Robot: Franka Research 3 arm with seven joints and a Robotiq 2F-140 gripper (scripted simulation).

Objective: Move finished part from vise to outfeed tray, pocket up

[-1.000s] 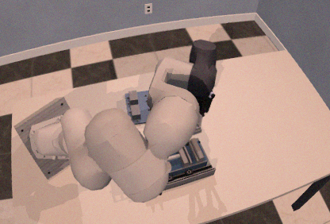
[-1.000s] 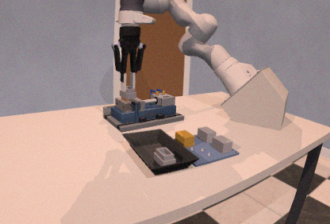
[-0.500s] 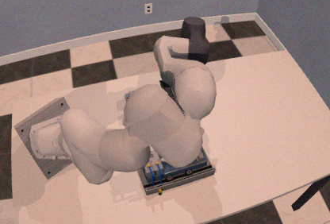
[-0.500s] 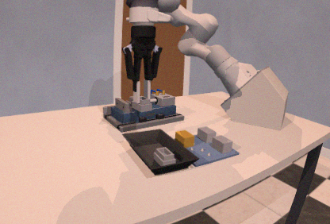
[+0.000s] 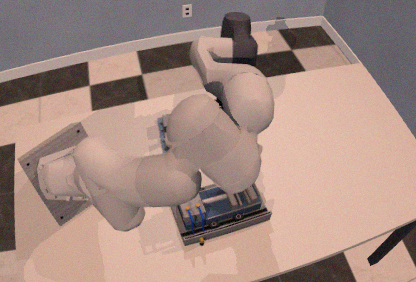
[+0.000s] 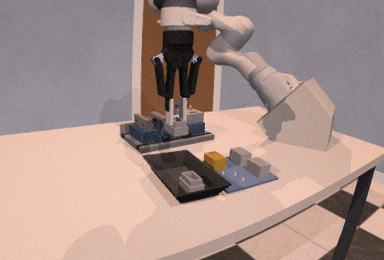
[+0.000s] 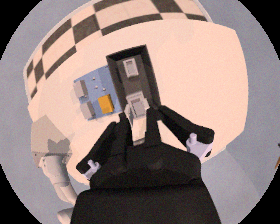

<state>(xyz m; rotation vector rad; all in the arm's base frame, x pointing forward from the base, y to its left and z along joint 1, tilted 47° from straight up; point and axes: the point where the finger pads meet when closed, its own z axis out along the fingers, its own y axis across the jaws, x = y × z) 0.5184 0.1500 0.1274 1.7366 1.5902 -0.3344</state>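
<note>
Right now the yellow block is 110 mm behind my hand, 40 mm to the left of it and 150 mm below it. Round my hand: blue vise (170 mm behind, 250 mm to the right, 140 mm below); then blue fixture plate (140 mm behind, 90 mm to the left, 180 mm below).
</note>
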